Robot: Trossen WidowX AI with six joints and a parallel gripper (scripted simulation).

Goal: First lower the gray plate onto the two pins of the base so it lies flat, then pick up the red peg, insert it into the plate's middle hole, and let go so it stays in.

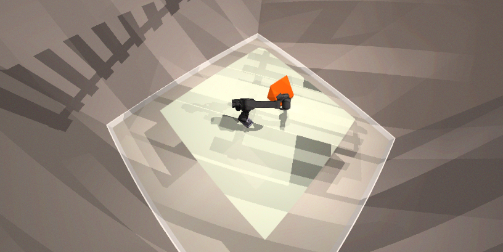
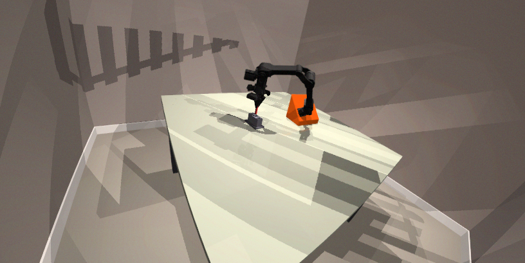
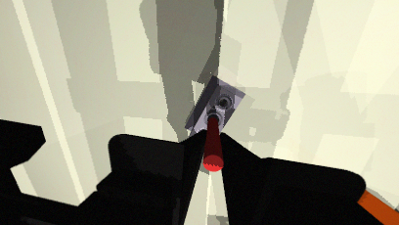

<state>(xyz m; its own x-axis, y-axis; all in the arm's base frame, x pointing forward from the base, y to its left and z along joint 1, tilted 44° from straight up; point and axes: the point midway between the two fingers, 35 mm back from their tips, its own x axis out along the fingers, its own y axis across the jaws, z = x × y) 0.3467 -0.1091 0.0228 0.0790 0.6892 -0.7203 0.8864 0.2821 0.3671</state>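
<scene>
The red peg is right at my gripper tip. Also, from my gripper tip: gray plate (70 mm below).
</scene>
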